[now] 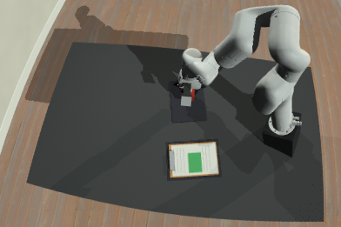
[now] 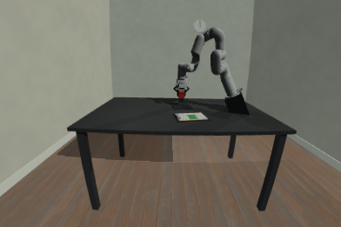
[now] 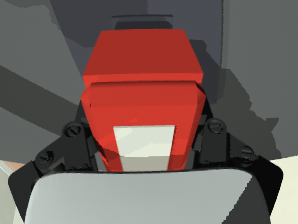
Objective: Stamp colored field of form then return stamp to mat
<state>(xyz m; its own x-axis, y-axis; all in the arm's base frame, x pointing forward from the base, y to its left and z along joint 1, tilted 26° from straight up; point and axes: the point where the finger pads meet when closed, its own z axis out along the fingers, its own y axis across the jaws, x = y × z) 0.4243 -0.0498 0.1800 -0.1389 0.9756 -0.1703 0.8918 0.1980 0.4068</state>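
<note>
The form is 30 cm to the left of my hand, 10 cm below it and 9 cm behind it. Also, from my hand: red stamp 2 cm below; then dark mat 10 cm below.
</note>
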